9 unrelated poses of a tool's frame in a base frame.
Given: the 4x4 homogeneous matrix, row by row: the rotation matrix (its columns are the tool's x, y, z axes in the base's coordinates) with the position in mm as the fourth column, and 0 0 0 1 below. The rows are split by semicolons.
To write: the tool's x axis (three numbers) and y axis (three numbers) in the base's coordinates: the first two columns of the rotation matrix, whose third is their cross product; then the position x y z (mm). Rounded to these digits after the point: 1 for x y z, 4 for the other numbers.
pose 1, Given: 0.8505 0.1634 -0.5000 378.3; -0.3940 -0.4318 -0.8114 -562.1; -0.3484 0.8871 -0.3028 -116.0; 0 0 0 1
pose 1, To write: 0.8505 -0.3940 -0.3484 0.1634 -0.4318 0.8871 378.3 -562.1 -116.0
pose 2, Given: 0.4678 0.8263 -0.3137 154.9; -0.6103 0.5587 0.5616 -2.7; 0.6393 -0.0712 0.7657 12.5; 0 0 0 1
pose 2, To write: 0.4678 -0.6103 0.6393 0.8263 0.5587 -0.0712 154.9 -2.7 12.5
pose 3, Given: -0.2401 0.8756 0.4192 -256.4; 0.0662 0.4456 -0.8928 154.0; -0.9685 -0.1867 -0.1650 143.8; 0 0 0 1
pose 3, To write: -0.2401 0.0662 -0.9685 0.8756 0.4456 -0.1867 -256.4 154.0 143.8
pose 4, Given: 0.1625 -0.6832 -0.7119 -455.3; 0.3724 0.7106 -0.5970 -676.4; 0.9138 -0.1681 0.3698 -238.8; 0 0 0 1
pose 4, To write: 0.1625 0.3724 0.9138 -0.6832 0.7106 -0.1681 -455.3 -676.4 -238.8
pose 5, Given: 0.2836 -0.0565 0.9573 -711.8; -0.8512 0.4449 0.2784 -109.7; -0.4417 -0.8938 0.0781 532.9; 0 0 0 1
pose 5, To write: 0.2836 -0.8512 -0.4417 -0.0565 0.4449 -0.8938 -711.8 -109.7 532.9
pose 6, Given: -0.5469 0.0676 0.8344 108.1; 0.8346 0.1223 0.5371 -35.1; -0.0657 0.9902 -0.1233 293.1; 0 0 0 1
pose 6, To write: -0.5469 0.8346 -0.0657 0.0676 0.1223 0.9902 108.1 -35.1 293.1
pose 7, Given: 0.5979 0.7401 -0.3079 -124.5; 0.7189 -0.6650 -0.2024 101.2; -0.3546 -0.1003 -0.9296 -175.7; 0 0 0 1
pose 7, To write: 0.5979 0.7189 -0.3546 0.7401 -0.6650 -0.1003 -124.5 101.2 -175.7
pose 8, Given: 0.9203 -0.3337 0.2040 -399.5; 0.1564 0.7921 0.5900 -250.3; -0.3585 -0.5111 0.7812 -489.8; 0 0 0 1
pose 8, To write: 0.9203 0.1564 -0.3585 -0.3337 0.7921 -0.5111 -399.5 -250.3 -489.8
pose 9, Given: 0.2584 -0.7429 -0.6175 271.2; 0.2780 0.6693 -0.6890 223.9; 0.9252 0.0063 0.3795 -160.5; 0 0 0 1
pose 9, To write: 0.2584 0.2780 0.9252 -0.7429 0.6693 0.0063 271.2 223.9 -160.5
